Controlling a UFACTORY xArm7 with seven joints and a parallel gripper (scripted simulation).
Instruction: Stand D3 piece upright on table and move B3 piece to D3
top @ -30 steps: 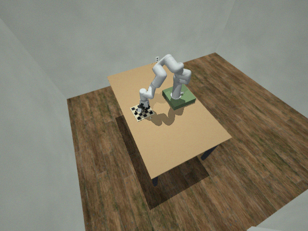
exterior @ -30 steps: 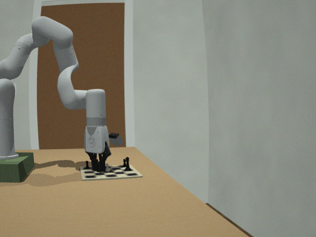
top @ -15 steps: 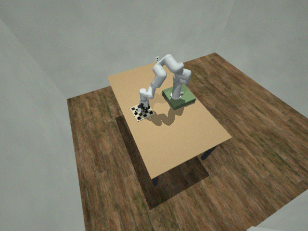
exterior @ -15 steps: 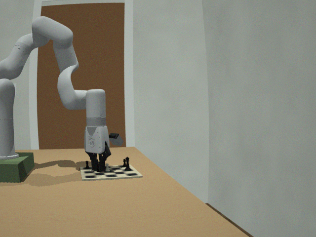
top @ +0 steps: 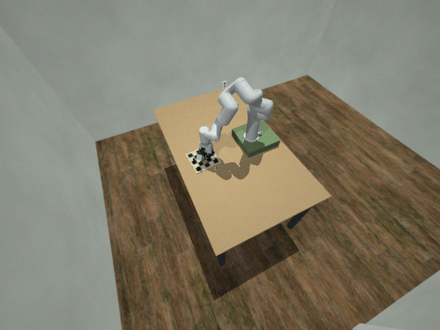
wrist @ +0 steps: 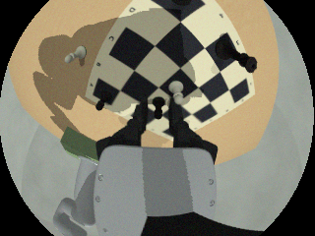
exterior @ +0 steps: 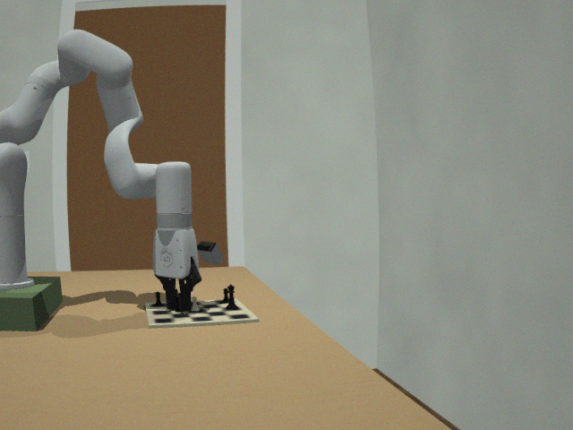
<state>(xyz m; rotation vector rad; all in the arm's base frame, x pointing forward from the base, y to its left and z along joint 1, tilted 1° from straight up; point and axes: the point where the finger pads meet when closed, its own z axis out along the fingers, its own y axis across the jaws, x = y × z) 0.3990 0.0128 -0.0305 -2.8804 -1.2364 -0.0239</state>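
Now: hand 40 mm short of the small chessboard and 30 mm above it. From my hand the other things lie so: tall black piece: 110 mm ahead, 10 mm to the left.
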